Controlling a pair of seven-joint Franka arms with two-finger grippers.
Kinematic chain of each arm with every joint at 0, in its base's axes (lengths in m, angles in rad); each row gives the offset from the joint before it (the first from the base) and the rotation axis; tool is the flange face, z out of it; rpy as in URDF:
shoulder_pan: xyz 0 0 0.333 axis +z
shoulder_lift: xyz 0 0 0 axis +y
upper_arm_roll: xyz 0 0 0.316 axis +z
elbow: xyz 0.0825 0 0 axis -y
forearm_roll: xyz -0.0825 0 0.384 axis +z
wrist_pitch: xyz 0 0 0 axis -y
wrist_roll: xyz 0.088 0 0 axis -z
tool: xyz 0 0 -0.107 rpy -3.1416 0 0
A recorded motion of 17 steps. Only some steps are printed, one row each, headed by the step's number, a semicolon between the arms.
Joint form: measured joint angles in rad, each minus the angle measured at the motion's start. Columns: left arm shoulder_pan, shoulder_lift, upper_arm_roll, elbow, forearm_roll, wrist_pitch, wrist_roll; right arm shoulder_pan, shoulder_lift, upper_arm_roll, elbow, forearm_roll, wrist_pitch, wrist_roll.
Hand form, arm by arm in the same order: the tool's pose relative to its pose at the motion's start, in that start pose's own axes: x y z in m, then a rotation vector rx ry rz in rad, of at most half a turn. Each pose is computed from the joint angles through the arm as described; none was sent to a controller.
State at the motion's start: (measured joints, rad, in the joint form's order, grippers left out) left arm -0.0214 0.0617 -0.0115 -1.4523 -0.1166 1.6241 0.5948; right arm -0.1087 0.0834 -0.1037 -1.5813 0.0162 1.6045 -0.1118
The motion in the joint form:
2: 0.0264 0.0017 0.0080 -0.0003 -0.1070 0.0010 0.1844; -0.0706 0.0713 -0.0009 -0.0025 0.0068 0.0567 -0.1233
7: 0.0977 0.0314 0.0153 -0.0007 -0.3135 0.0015 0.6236; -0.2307 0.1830 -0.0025 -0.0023 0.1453 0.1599 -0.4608
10: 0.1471 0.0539 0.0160 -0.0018 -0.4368 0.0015 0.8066; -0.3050 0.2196 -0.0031 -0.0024 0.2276 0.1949 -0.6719
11: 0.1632 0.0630 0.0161 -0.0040 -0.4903 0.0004 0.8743; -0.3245 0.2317 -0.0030 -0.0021 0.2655 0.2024 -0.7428
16: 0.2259 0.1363 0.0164 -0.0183 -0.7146 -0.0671 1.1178; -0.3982 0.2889 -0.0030 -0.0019 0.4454 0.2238 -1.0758
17: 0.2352 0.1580 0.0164 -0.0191 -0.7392 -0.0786 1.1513; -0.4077 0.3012 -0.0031 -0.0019 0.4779 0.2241 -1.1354
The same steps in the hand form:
2: -0.0041 -0.0080 -0.0018 -0.0763 0.0689 0.1445; 0.0185 0.0433 0.0369 0.0068 -0.0152 -0.0505
7: -0.0125 -0.0359 0.0068 -0.1862 0.2396 0.4847; 0.0319 0.1354 0.0947 0.1332 0.0389 -0.1972
10: -0.0192 -0.0561 0.0131 -0.2284 0.3590 0.5982; 0.0281 0.1777 0.1138 0.1932 0.1009 -0.3079
11: -0.0207 -0.0623 0.0163 -0.2450 0.4124 0.6392; 0.0274 0.1877 0.1201 0.2202 0.1280 -0.3472
16: -0.0263 -0.0879 0.0549 -0.3774 0.6232 0.7634; 0.0250 0.2244 0.1509 0.3299 0.2749 -0.5375
17: -0.0272 -0.0942 0.0669 -0.3998 0.6472 0.7748; 0.0252 0.2287 0.1579 0.3487 0.3022 -0.5730

